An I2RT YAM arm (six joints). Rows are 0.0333 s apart.
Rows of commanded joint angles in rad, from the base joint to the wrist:
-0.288, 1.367, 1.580, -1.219, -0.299, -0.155
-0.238, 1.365, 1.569, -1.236, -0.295, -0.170
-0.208, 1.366, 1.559, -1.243, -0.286, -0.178
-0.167, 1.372, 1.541, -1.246, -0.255, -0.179
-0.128, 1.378, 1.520, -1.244, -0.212, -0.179
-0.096, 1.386, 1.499, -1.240, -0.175, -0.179
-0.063, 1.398, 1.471, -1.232, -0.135, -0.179
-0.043, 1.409, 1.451, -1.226, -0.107, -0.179
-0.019, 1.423, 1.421, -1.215, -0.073, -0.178
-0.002, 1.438, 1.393, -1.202, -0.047, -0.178
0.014, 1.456, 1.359, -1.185, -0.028, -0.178
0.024, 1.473, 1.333, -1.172, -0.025, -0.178
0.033, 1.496, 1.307, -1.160, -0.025, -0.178
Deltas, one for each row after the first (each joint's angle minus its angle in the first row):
0.050, -0.002, -0.011, -0.017, 0.004, -0.015
0.080, -0.001, -0.021, -0.024, 0.013, -0.023
0.121, 0.005, -0.039, -0.027, 0.044, -0.024
0.160, 0.011, -0.060, -0.025, 0.087, -0.024
0.192, 0.019, -0.081, -0.021, 0.124, -0.024
0.225, 0.031, -0.109, -0.013, 0.164, -0.024
0.245, 0.042, -0.129, -0.007, 0.192, -0.024
0.269, 0.056, -0.159, 0.004, 0.226, -0.023
0.286, 0.071, -0.187, 0.017, 0.252, -0.023
0.302, 0.089, -0.221, 0.034, 0.271, -0.023
0.312, 0.106, -0.247, 0.047, 0.274, -0.023
0.321, 0.129, -0.273, 0.059, 0.274, -0.023

